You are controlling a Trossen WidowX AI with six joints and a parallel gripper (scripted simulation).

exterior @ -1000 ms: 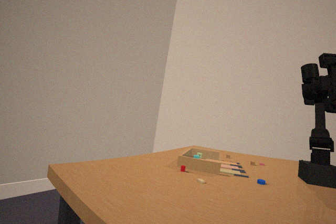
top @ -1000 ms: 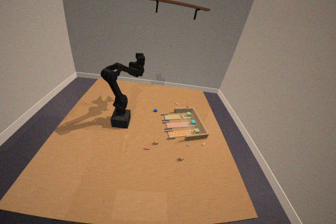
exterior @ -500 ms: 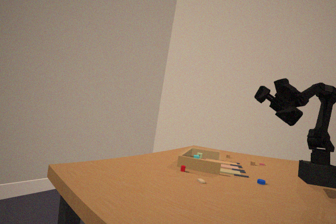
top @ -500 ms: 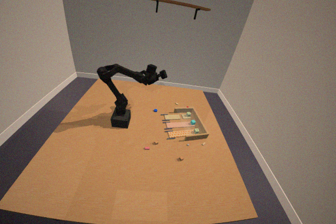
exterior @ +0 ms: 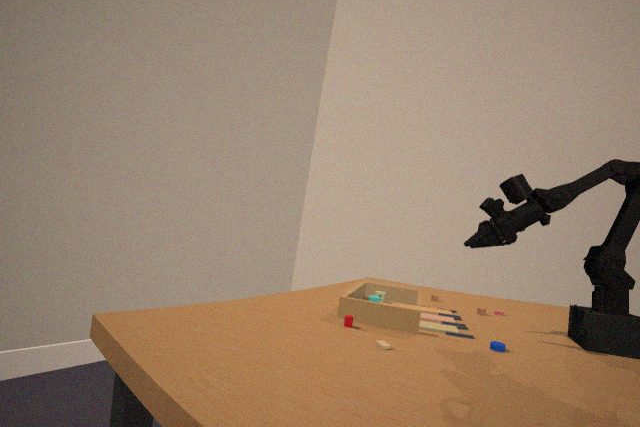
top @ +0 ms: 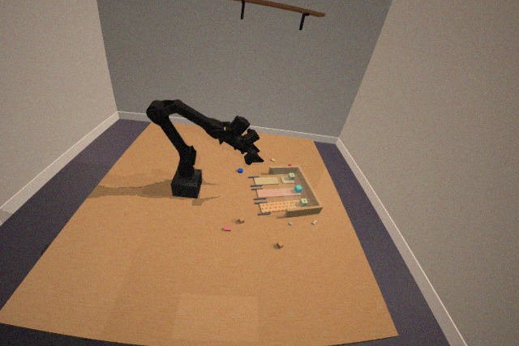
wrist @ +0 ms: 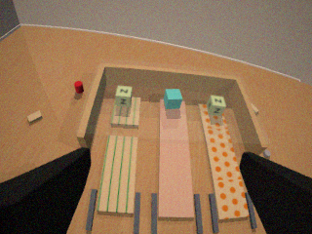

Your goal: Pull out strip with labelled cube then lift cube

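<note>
Right now my gripper tip is 120 mm past the pink piece, 270 mm to the left of it and 210 mm above it. Round my gripper tip: blue disc: 90 mm behind, 120 mm to the left, 210 mm below; then red cylinder: 220 mm ahead, 210 mm to the left, 200 mm below.
</note>
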